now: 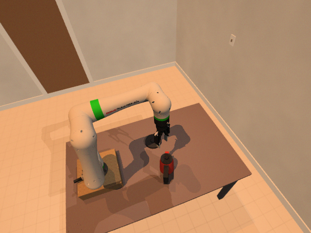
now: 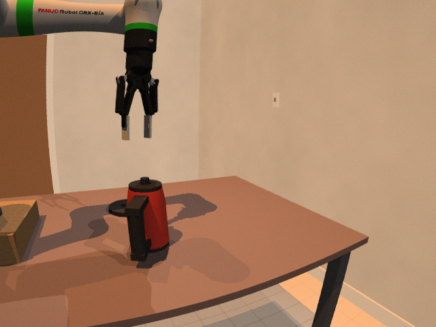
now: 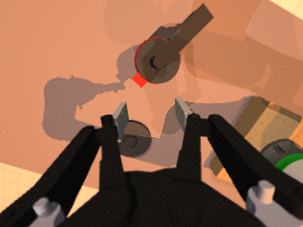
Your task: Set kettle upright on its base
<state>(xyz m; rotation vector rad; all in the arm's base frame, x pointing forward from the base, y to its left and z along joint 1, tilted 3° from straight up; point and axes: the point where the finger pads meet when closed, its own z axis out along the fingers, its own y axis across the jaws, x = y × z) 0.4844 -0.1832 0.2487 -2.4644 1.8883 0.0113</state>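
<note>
Right now my hand is 220 mm above the red kettle, 90 mm to the left of it and 30 mm past it. Also, from my hand: round black base: 310 mm below, 220 mm to the left, 30 mm ahead.
</note>
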